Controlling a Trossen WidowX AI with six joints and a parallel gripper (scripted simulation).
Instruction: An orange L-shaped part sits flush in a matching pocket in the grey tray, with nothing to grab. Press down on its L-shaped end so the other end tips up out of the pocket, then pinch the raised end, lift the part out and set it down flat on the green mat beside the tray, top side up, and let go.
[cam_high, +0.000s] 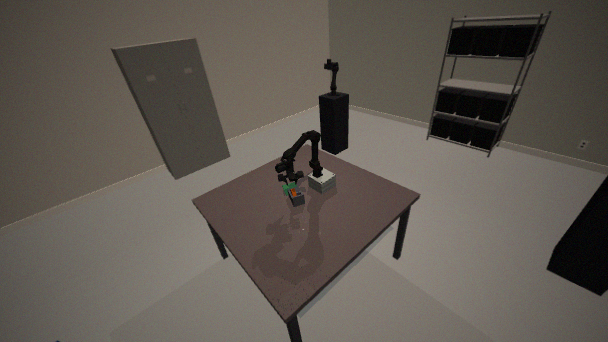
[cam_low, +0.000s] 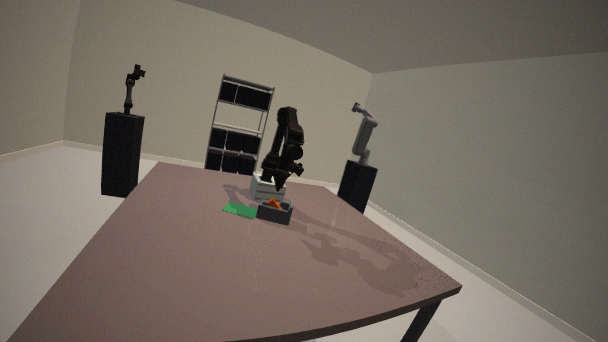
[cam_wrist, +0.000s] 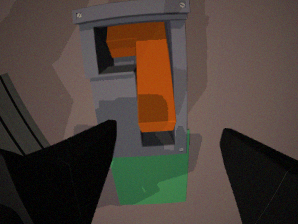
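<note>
Right now my gripper tip is 1 cm past the orange L-shaped part, 3 cm to the right of it and 11 cm above it. From my gripper tip the other things lie so: green mat (7 cm behind, 14 cm to the right, 16 cm below).
</note>
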